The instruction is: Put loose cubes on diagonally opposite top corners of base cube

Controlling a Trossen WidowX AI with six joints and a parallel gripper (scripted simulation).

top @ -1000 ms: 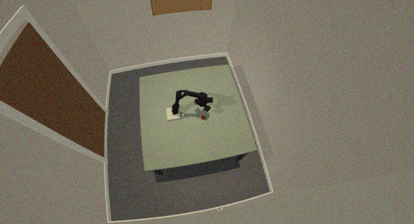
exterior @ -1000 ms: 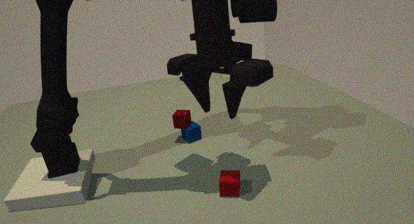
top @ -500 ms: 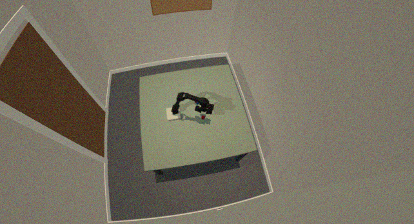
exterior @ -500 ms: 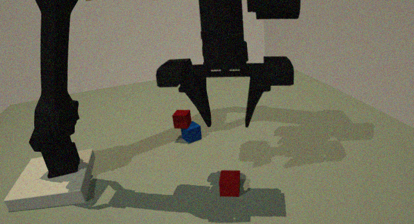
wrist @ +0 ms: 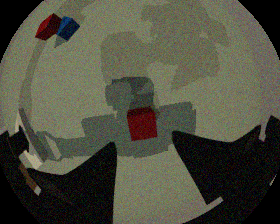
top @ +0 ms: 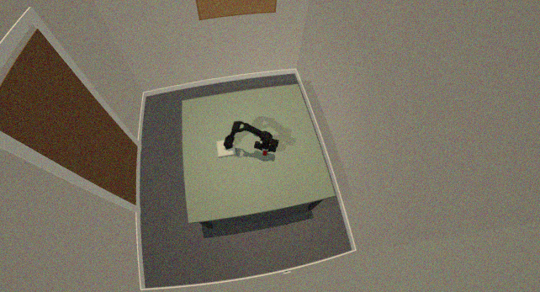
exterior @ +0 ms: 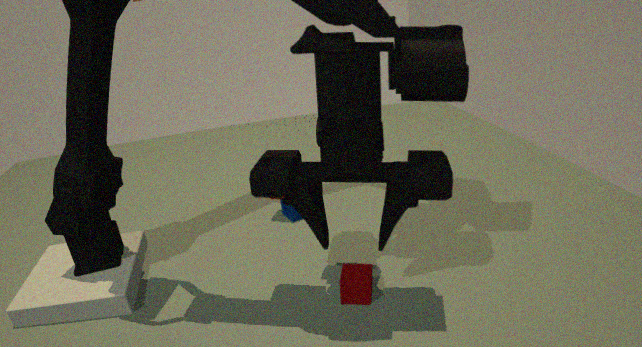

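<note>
My gripper tip is 21 cm to the right of the blue base cube, 5 cm above it and 1 cm short of it.
</note>
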